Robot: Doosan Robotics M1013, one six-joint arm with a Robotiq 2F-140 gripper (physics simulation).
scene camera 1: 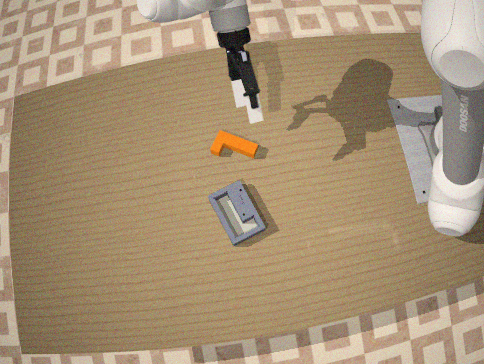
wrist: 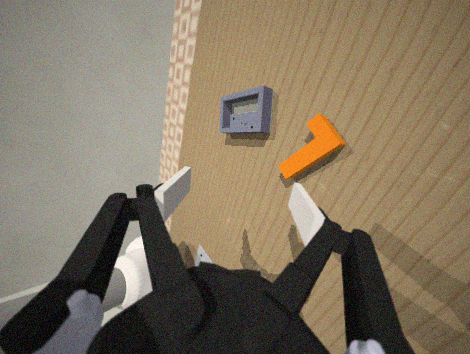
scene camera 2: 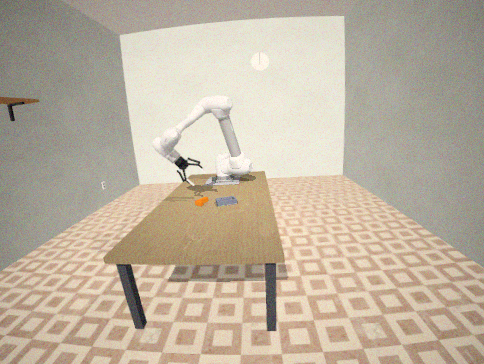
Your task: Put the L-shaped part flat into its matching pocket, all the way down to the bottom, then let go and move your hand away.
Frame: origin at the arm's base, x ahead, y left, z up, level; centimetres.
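Where they show: gripper, fingertip midpoint: [scene camera 1: 249, 113] [wrist: 240, 186] [scene camera 2: 199, 178]; arm's base, origin of the base link: [scene camera 2: 224, 180].
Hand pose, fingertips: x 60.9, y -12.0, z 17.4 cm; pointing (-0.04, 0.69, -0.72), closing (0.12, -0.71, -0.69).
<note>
Each offset is from my fingertips to the top centre of the thing. Level surfaces: height alone.
The orange L-shaped part {dx +4.4, dy +1.7, dz -14.9 cm} [scene camera 1: 240, 144] [scene camera 2: 201, 201] [wrist: 315, 154] lies flat on the table, apart from the blue-grey tray {dx +7.0, dy +19.1, dz -14.2 cm} [scene camera 1: 239, 201] [scene camera 2: 226, 201] [wrist: 247, 121]. The tray's L-shaped pocket faces up and holds no part; its pale floor shows in scene camera 1. My gripper [scene camera 1: 248, 106] [scene camera 2: 197, 176] [wrist: 240, 186] is wide open with its white finger pads far apart and nothing between them. It is tilted above the table, clear of the part, toward the table's far edge in scene camera 1. In the wrist view one pad shows just below the part's long arm.
The wooden table {dz -17.9 cm} [scene camera 1: 100, 200] [scene camera 2: 200, 240] [wrist: 400, 165] carries the metal base plate [scene camera 1: 409, 160] under the arm's base, to the right in scene camera 1. The arm's link [scene camera 1: 462, 125] stands upright there. A wall shelf [scene camera 2: 20, 101] is at the left in scene camera 2.
</note>
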